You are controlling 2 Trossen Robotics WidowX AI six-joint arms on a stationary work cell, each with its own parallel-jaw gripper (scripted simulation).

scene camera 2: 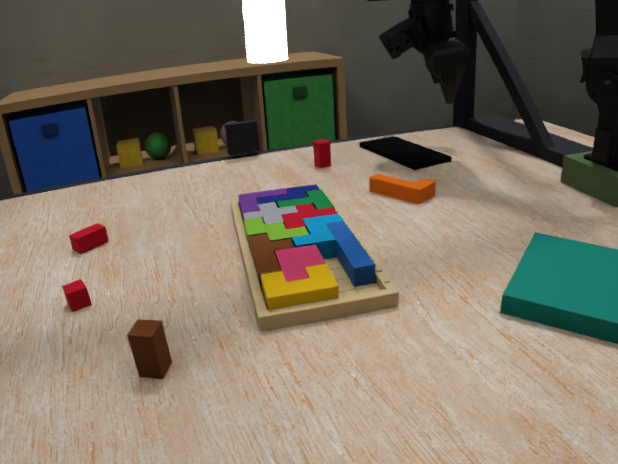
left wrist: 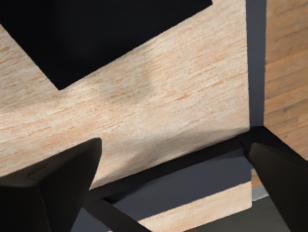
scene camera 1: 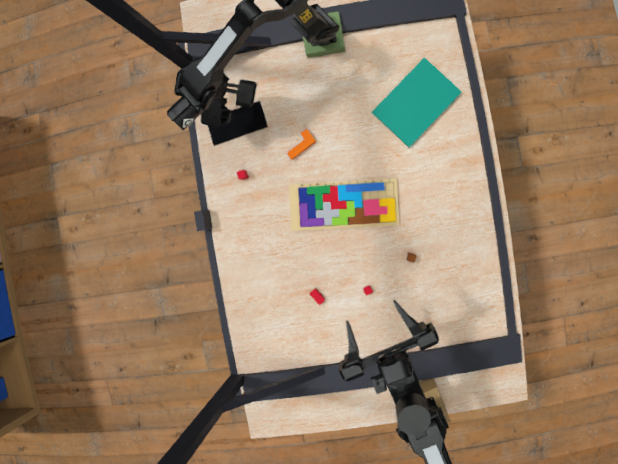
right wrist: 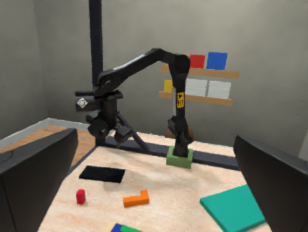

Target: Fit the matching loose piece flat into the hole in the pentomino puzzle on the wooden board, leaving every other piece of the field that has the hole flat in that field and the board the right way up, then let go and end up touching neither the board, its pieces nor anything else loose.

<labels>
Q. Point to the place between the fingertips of the left gripper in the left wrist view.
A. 176, 147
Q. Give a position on a black mat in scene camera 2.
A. At 409, 154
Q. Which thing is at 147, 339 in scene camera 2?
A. A brown block.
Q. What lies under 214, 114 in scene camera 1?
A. The left gripper.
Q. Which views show the left gripper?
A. Scene camera 2, the left wrist view, scene camera 1 and the right wrist view: all of them.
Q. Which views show the right gripper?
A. Scene camera 1 and the right wrist view only.
</labels>
